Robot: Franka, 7 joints.
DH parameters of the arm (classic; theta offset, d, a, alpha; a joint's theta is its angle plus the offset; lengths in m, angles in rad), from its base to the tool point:
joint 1: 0 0.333 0 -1.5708
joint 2: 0 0 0 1.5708
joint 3: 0 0.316 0.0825 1.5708
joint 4: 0 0 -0.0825 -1.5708
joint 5: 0 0.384 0 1.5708
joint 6: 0 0 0.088 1.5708
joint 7: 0 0.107 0 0
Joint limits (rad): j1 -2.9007..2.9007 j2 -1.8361..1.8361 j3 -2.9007..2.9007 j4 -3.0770..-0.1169 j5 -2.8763..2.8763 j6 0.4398..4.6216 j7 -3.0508..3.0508
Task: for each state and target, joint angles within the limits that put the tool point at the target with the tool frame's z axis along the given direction. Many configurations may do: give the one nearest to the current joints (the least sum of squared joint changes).
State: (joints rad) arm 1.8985 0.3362 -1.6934 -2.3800 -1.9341 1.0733 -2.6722
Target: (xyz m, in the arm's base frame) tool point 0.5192 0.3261 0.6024 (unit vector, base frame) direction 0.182 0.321 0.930
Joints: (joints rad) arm 1.8148 0.7708 -1.5702 -1.9223 -2.6673 1.5153 -2.6722
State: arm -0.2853 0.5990 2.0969 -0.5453 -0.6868 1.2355 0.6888
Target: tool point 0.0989 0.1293 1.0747 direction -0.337 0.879 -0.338
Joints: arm -0.2006 0.2332 2.4652 -0.1185 -0.3942 1.2180 0.6888
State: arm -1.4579 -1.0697 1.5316 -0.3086 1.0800 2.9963 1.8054
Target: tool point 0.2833 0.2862 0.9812 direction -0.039 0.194 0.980
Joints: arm -2.2241 -0.7232 1.4052 -0.3241 1.0649 3.8483 1.8054
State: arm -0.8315 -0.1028 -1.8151 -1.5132 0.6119 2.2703 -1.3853
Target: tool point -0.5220 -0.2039 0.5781 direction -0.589 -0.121 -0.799
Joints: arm -0.8983 0.3917 -2.0000 -2.0259 0.4572 2.4787 -1.3853
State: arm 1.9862 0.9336 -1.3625 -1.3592 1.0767 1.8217 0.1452
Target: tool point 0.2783 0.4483 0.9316 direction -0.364 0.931 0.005
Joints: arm 2.0902 0.1392 -1.3641 -1.0721 1.5281 1.9499 0.1452
